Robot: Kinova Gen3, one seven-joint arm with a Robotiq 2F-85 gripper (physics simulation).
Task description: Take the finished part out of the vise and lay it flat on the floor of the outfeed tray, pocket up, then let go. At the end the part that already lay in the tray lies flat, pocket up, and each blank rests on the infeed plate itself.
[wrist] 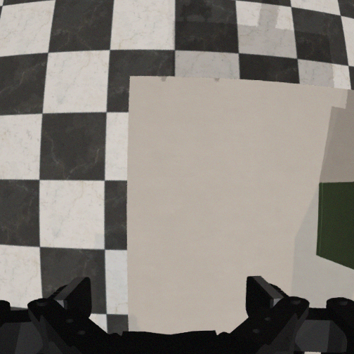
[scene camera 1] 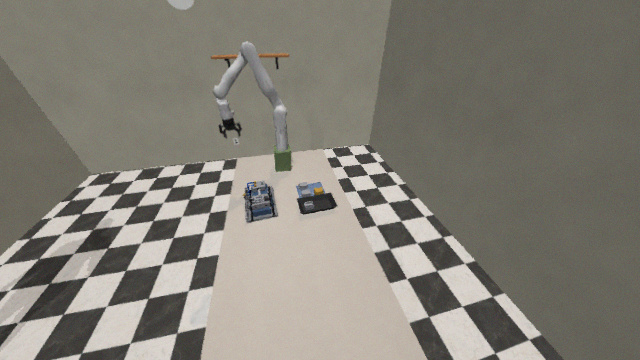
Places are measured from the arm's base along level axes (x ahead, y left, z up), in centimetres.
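Pixels of known places: gripper, fingertip midpoint: (scene camera 1: pixel 232 137); arm's base at its link origin: (scene camera 1: pixel 282 148).
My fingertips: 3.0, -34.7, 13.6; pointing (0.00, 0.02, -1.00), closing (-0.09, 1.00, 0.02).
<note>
For each thing: its top centre in the pictures, then the offset to it from my fingertips, as dx, dy, dz. "spot": a spot on its surface instead. Level surfaces: height alone.
- vise fixture at its top centre: (scene camera 1: pixel 259 197) +47.4, +20.2, -19.7
- black outfeed tray at a spot on its surface: (scene camera 1: pixel 326 202) spot: +46.9, +62.9, -30.0
- light grey part at its top centre: (scene camera 1: pixel 308 203) +49.8, +50.8, -26.5
- blue infeed plate at its top centre: (scene camera 1: pixel 310 190) +32.6, +53.8, -30.4
- orange block at its top centre: (scene camera 1: pixel 318 189) +36.6, +58.9, -26.8
- pale surface at its surface level: dz -31.2
My gripper (scene camera 1: pixel 230 135) (wrist: pixel 168 295) is open and empty, high above the surface, up and to the left of the vise fixture. The vise fixture (scene camera 1: pixel 260 200), grey and blue, stands on the pale surface in the scene view; the finished part cannot be told apart in it. The black outfeed tray (scene camera 1: pixel 326 202) is to its right, with a light grey part (scene camera 1: pixel 309 205) at its left side; its pocket is too small to make out. Behind it, the blue infeed plate (scene camera 1: pixel 314 185) bears grey blanks (scene camera 1: pixel 303 185) (scene camera 1: pixel 306 193) and an orange block (scene camera 1: pixel 318 191). The fixture, tray and plate do not show in the wrist view.
The green base block (scene camera 1: pixel 282 159) (wrist: pixel 337 220) carries the arm behind the fixture and plate. The pale surface (scene camera 1: pixel 300 270) (wrist: pixel 215 175) runs between checkered floor areas (scene camera 1: pixel 165 280) (wrist: pixel 72 145). An orange rail (scene camera 1: pixel 275 55) is on the back wall behind the arm.
</note>
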